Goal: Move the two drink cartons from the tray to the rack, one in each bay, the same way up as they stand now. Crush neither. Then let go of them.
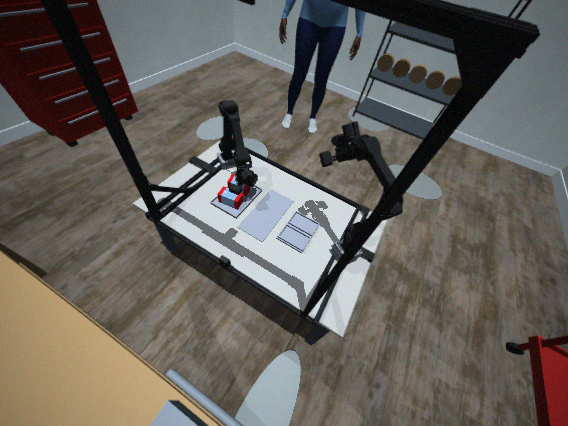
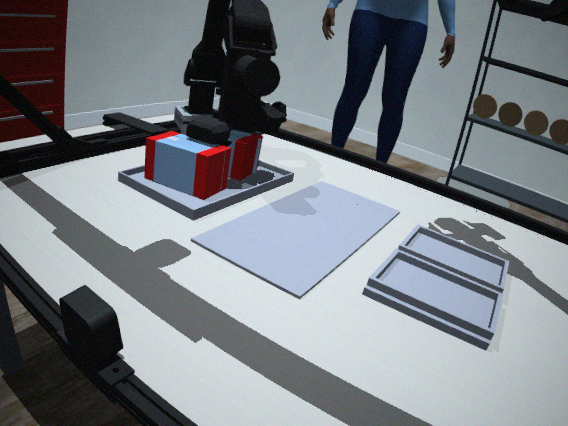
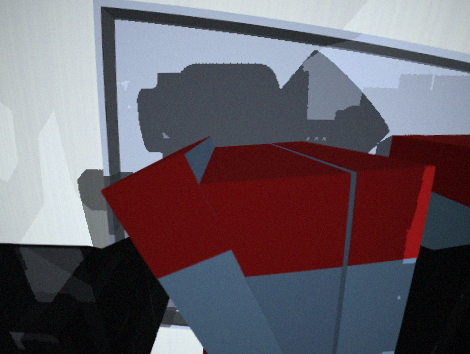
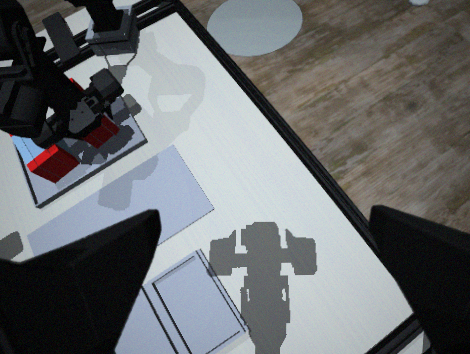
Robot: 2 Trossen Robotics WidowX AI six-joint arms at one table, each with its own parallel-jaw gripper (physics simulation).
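Places are measured from the left arm's base along level axes (x back, y left, z down), in metres.
Pixels of known places: left gripper, fingertip midpoint: [image 1: 241, 190]; right gripper, fingertip midpoint: [image 2: 525, 11] [image 4: 264, 218]; left arm's base, origin of the base link: [image 1: 227, 156] [image 2: 199, 110] [image 4: 108, 21].
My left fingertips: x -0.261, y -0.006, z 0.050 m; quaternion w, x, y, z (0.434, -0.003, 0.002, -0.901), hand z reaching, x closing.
Observation:
Ahead of a thing's pixels: the offset from my left fingertips to its top centre. "*": to the spot under its first point. Level surfaces: height alone.
Two red-and-blue drink cartons stand in the grey tray @(dx -0.031, dy -0.040, dz -0.010 m) [image 1: 235, 214] [image 2: 198, 209] [image 3: 107, 105] at the table's left. The front carton @(* dx -0.090, dy -0.101, dz -0.064 m) [image 1: 230, 199] [image 2: 182, 162] is free. My left gripper [image 1: 242, 179] [image 2: 227, 133] is low over the rear carton @(dx +0.013, dy -0.009, dz -0.078 m) [image 2: 246, 153] [image 3: 276, 211], open, with a finger on either side of it. The arm hides much of that carton. The rack @(dx -0.378, dy +0.179, dz -0.014 m) [image 1: 303, 226] [image 2: 422, 314] with two bays lies on the right, both bays bare. My right gripper [image 1: 326, 158] [image 4: 264, 218] is open and empty, high above the table near the rack.
A flat pale-blue mat @(dz +0.001 m) [image 1: 265, 215] [image 2: 299, 237] [image 4: 174, 189] lies between tray and rack. A person [image 1: 320, 51] stands behind the table. A black frame post [image 1: 409, 177] rises at the right edge. A shelf unit [image 1: 405, 80] stands at the back right.

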